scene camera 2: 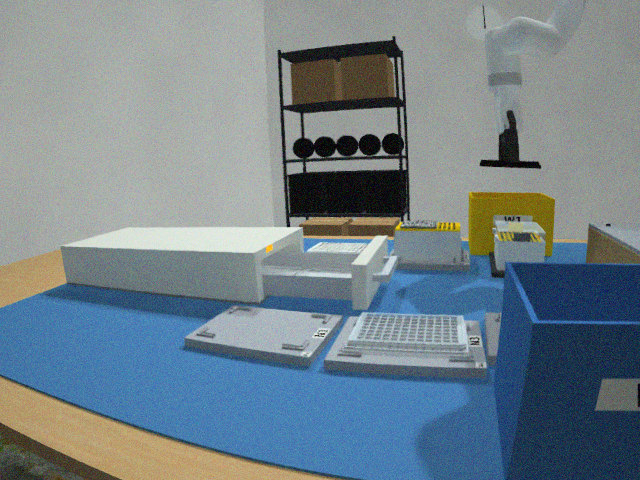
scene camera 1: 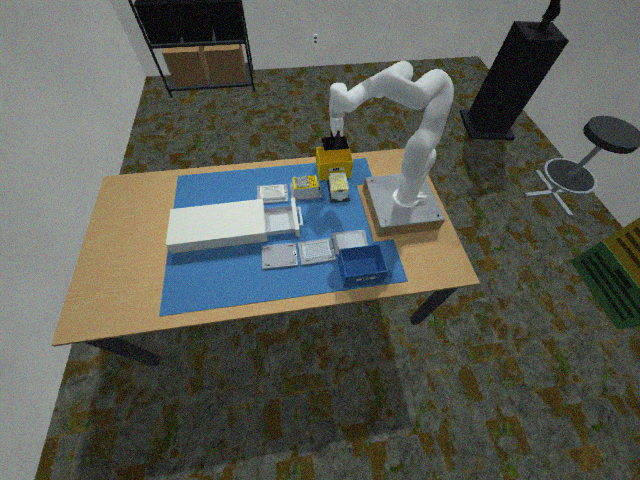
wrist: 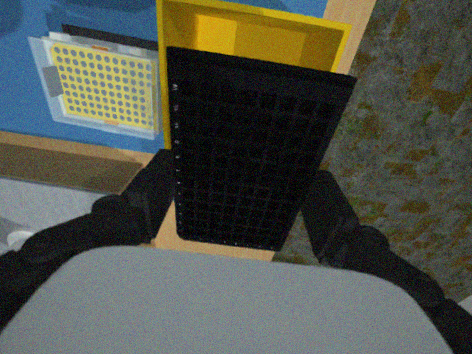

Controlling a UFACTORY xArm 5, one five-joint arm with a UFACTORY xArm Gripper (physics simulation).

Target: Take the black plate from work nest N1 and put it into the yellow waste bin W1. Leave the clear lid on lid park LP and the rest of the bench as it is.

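My gripper is shut on the black plate, with a finger at each long side. The plate is about level, with a gap above the yellow waste bin W1. In the wrist view it covers part of the bin's opening, and some of the inside shows beyond its far edge. Nest N1 is bare. A pale nest behind the blue bin seems to carry a flat clear piece; its label is not readable.
A clear-walled yellow rack stands close beside W1. Another yellow-topped rack stands left of it. A white unit has its drawer out. A blue bin stands at the front.
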